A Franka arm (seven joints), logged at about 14 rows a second.
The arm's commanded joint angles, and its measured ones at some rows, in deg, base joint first. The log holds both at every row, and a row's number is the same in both.
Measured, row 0:
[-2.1 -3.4 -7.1 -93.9 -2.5 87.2 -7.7]
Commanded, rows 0 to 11:
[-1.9 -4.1 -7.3 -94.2 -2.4 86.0 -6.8]
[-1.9 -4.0 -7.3 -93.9 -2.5 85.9 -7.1]
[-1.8 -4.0 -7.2 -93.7 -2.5 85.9 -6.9]
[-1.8 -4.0 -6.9 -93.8 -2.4 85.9 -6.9]
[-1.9 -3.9 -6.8 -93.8 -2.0 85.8 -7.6]
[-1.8 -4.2 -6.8 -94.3 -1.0 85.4 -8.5]
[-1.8 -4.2 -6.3 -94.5 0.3 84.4 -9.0]
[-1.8 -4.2 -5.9 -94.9 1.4 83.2 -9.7]
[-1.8 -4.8 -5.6 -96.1 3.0 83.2 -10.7]
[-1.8 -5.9 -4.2 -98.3 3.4 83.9 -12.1]
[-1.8 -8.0 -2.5 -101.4 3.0 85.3 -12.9]
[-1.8 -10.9 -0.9 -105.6 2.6 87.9 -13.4]
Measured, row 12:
[-2.0 -4.6 -3.3 -97.5 2.4 84.3 -11.6]
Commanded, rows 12 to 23:
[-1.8 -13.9 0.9 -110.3 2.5 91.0 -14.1]
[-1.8 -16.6 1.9 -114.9 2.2 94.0 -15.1]
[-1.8 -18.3 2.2 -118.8 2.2 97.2 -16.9]
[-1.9 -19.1 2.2 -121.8 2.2 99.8 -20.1]
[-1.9 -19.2 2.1 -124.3 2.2 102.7 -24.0]
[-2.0 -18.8 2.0 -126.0 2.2 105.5 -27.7]
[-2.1 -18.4 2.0 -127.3 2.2 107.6 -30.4]
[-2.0 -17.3 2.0 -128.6 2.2 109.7 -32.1]
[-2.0 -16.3 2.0 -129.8 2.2 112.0 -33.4]
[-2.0 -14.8 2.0 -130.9 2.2 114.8 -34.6]
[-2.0 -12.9 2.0 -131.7 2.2 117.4 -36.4]
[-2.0 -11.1 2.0 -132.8 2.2 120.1 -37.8]
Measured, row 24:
[-2.0 -13.9 2.2 -130.9 2.2 115.5 -34.2]
